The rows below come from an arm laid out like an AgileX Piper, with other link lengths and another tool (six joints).
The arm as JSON. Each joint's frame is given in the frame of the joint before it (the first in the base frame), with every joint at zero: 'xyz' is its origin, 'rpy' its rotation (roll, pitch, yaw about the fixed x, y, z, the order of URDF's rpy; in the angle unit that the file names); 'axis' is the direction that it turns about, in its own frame. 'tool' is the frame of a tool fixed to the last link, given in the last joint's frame.
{
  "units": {
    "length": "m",
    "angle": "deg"
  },
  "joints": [
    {
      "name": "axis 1",
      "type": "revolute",
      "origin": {
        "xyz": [
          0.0,
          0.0,
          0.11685
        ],
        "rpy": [
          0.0,
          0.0,
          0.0
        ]
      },
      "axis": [
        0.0,
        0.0,
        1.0
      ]
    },
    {
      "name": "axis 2",
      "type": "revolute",
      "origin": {
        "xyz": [
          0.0,
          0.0,
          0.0
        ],
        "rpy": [
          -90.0,
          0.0,
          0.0
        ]
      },
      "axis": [
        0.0,
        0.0,
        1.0
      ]
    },
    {
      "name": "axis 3",
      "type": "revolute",
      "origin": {
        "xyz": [
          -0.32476,
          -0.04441,
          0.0
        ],
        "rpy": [
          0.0,
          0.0,
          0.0
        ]
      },
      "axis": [
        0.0,
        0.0,
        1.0
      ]
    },
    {
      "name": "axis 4",
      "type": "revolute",
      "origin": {
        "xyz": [
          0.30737,
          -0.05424,
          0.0
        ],
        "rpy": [
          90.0,
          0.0,
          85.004
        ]
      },
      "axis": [
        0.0,
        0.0,
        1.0
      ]
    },
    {
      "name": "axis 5",
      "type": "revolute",
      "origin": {
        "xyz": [
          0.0,
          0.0,
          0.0
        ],
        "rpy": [
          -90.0,
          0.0,
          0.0
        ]
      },
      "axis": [
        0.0,
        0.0,
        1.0
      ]
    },
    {
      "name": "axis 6",
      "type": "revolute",
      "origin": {
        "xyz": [
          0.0,
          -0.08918,
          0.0
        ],
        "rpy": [
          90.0,
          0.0,
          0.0
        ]
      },
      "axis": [
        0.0,
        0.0,
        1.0
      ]
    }
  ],
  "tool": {
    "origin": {
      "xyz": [
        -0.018,
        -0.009,
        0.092
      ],
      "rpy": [
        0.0,
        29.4,
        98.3
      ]
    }
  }
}
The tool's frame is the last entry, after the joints.
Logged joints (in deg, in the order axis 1, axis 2, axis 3, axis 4, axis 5, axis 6), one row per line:
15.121, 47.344, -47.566, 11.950, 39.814, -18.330
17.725, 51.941, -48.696, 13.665, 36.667, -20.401
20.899, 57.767, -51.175, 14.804, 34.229, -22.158
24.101, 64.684, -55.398, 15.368, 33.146, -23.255
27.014, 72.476, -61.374, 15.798, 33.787, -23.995
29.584, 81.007, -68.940, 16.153, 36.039, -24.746
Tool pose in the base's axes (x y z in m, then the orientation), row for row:
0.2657, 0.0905, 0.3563, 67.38, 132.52, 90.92
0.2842, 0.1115, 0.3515, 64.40, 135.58, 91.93
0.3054, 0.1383, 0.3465, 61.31, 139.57, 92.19
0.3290, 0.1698, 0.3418, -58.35, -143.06, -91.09
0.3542, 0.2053, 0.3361, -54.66, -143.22, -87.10
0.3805, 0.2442, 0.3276, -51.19, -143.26, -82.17
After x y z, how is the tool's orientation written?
As a rotation vector, in degrees.
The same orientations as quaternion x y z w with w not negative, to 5 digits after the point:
0.38617, 0.75950, 0.52108, 0.05003
0.36566, 0.76982, 0.52198, 0.03479
0.34410, 0.78334, 0.51742, 0.01614
-0.32533, -0.79762, -0.50787, 0.00563
-0.30986, -0.81189, -0.49375, 0.03217
-0.29549, -0.82696, -0.47432, 0.06189

